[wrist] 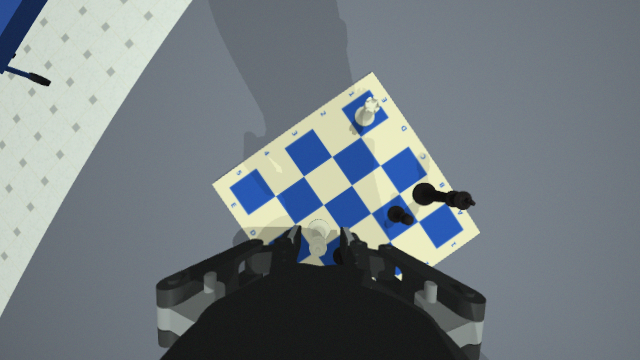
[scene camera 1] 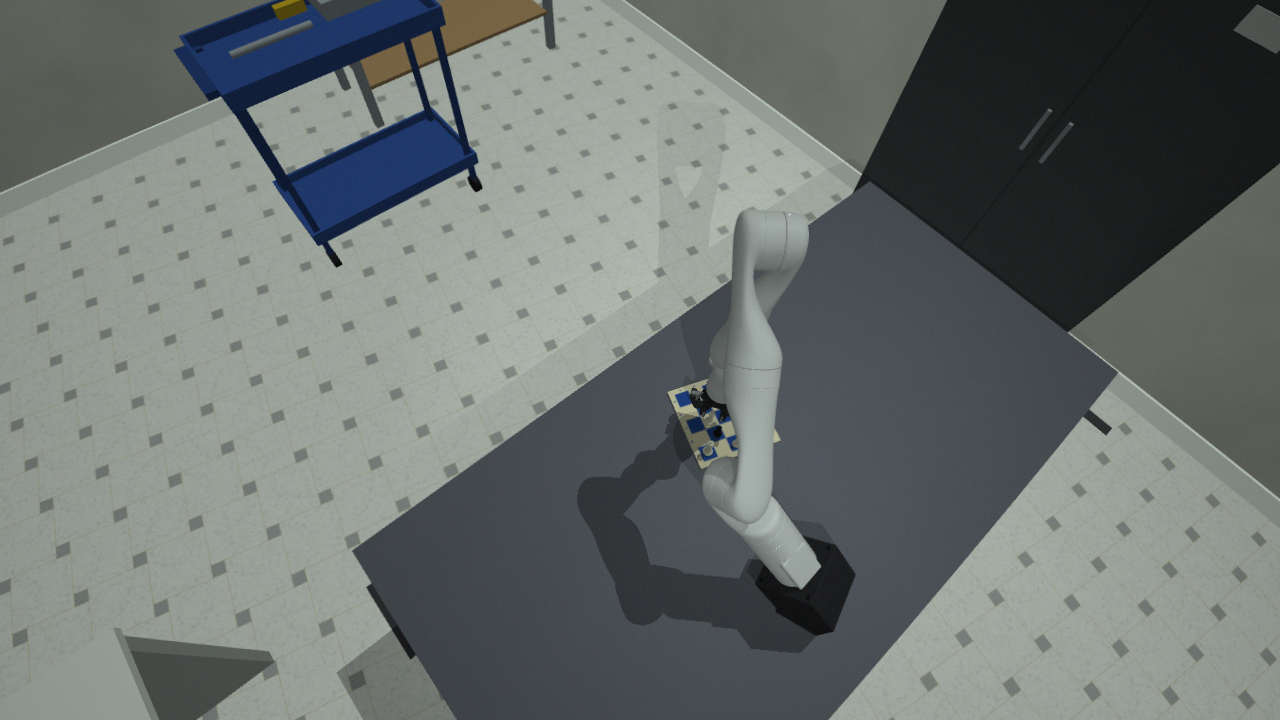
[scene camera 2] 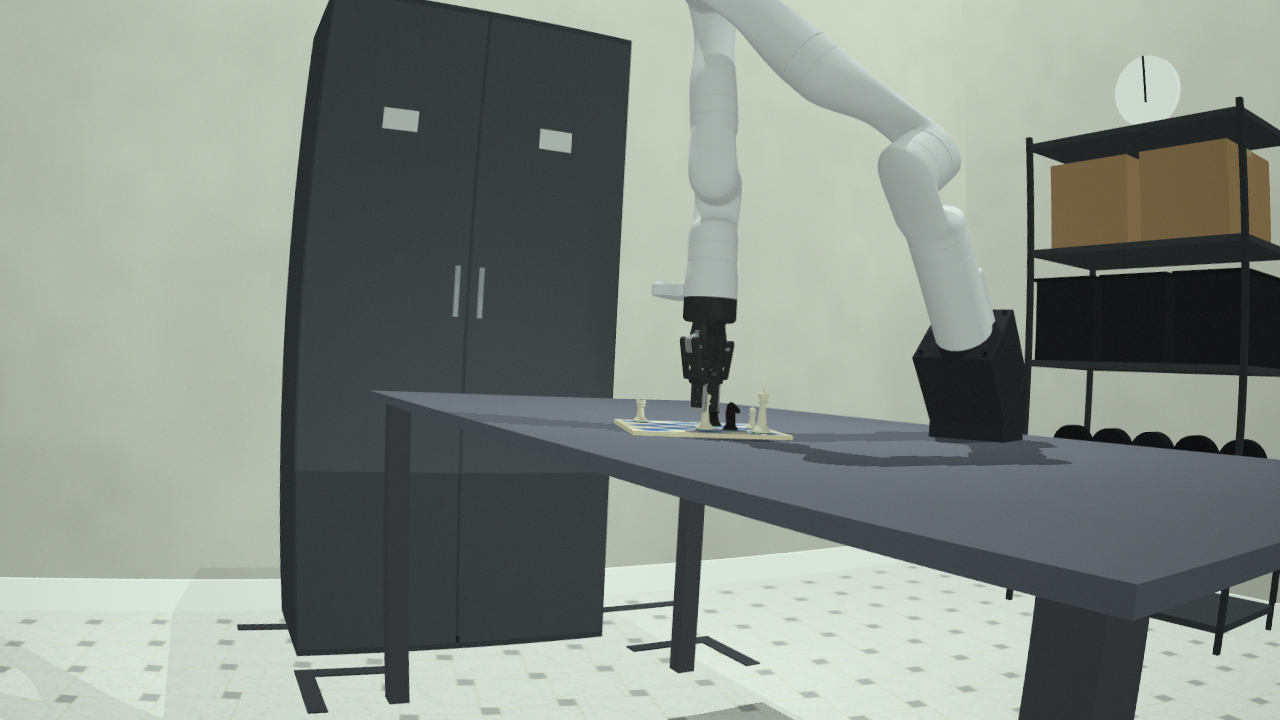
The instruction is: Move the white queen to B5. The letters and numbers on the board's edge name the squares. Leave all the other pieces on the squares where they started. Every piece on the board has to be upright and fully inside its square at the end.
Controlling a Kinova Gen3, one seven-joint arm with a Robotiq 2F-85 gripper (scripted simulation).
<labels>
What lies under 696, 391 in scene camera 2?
My gripper.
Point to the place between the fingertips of my gripper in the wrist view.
At 320, 236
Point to a cream chessboard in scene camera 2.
650, 428
</labels>
